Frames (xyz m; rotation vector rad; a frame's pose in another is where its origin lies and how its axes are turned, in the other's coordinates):
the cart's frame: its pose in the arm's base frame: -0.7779 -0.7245 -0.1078 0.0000 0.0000 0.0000
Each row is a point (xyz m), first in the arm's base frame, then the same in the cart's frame.
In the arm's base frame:
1: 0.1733 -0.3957 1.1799
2: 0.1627 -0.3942 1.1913
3: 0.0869 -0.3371 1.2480
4: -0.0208 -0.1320 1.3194
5: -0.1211 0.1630 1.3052
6: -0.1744 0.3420 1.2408
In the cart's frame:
1: 0.9512 0.3288 1.2877
2: 0.9406 0.3303 1.2991
3: 0.8648 0.3874 1.3558
4: 0.7571 0.5925 1.4272
5: 0.6568 0.8875 1.4130
6: 0.6035 1.0665 1.3486

